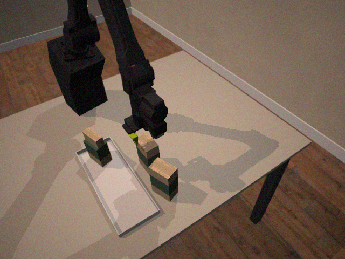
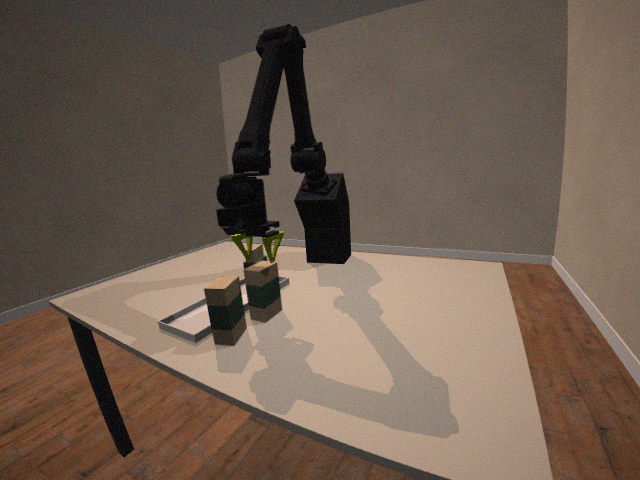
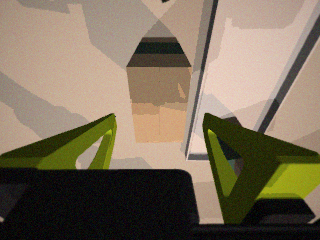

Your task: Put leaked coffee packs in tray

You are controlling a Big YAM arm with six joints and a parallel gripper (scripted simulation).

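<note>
My hand is 1 cm short of the shallow white tray, 14 cm to the left of it and 15 cm above it.
</note>
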